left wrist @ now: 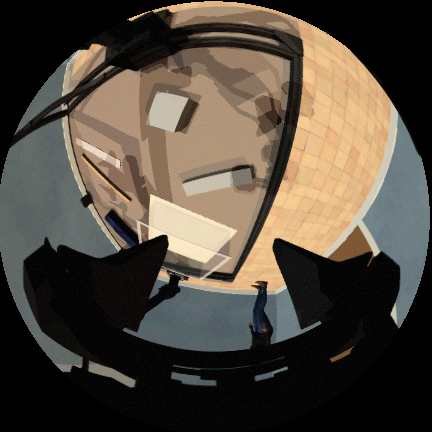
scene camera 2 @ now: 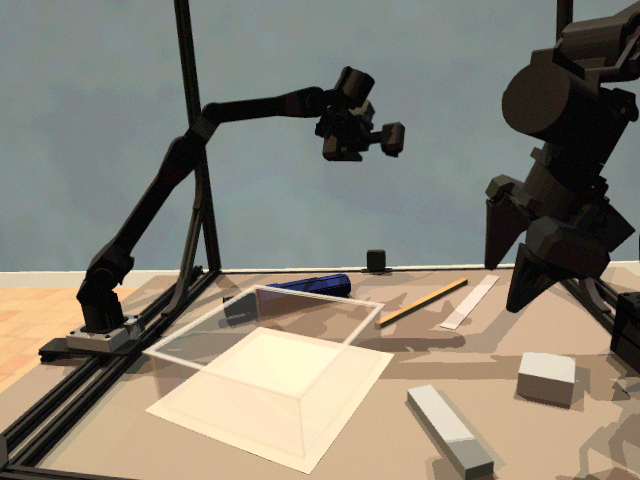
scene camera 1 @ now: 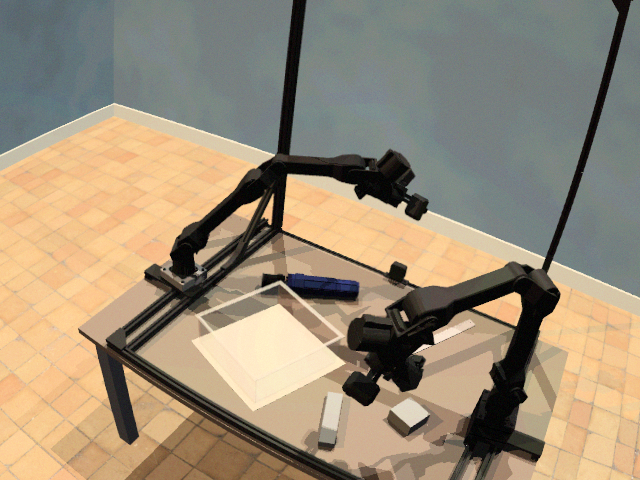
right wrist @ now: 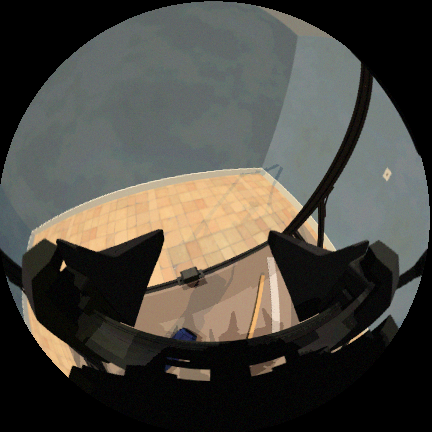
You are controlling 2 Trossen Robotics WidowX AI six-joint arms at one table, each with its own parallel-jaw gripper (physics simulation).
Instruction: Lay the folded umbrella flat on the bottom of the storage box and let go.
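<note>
The folded umbrella, blue with a black handle, lies on the table behind the storage box in both scene views. The transparent storage box has a pale rim; no umbrella is inside. My left gripper is open and empty, raised above the table to the right of the box in the scene views. My right gripper is open and empty, high above the table's back part, well above the umbrella.
A cream sheet lies under the box. A long grey-white block and a squarer block lie right of it. A yellow stick and white strip lie farther back.
</note>
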